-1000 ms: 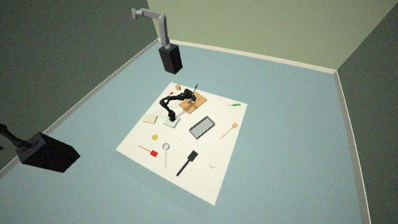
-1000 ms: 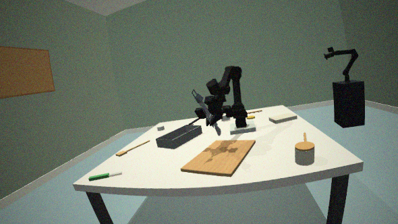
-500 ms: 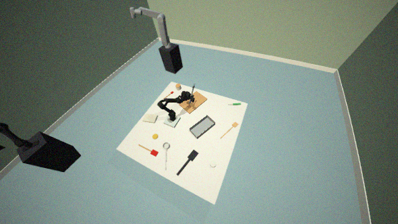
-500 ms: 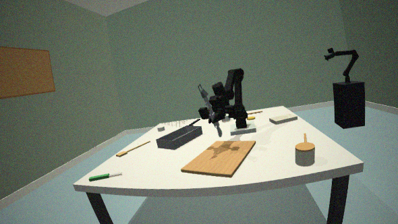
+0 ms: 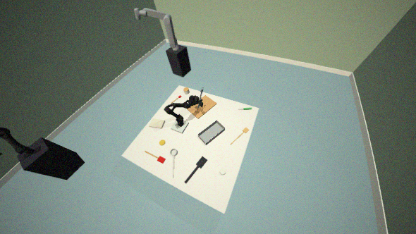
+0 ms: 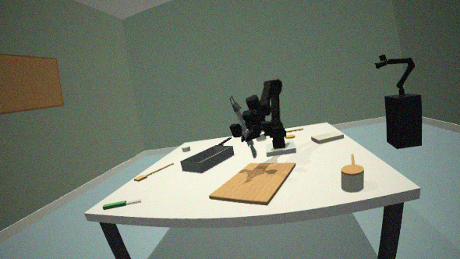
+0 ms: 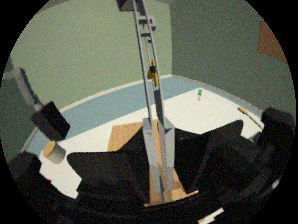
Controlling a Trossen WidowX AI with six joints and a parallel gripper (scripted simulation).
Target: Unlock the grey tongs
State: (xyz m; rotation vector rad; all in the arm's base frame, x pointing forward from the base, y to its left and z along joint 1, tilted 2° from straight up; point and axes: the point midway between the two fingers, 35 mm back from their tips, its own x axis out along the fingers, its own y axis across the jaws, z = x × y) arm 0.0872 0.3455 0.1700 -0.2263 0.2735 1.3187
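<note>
My gripper tip is now 3 cm past the wooden board, 1 cm to the right of it and 17 cm above it. Also, from my gripper tip: cream block (39 cm behind, 53 cm to the right, 16 cm below); roasting tin (31 cm ahead, 28 cm to the right, 15 cm below); lidded canister (40 cm behind, 14 cm to the left, 14 cm below).
</note>
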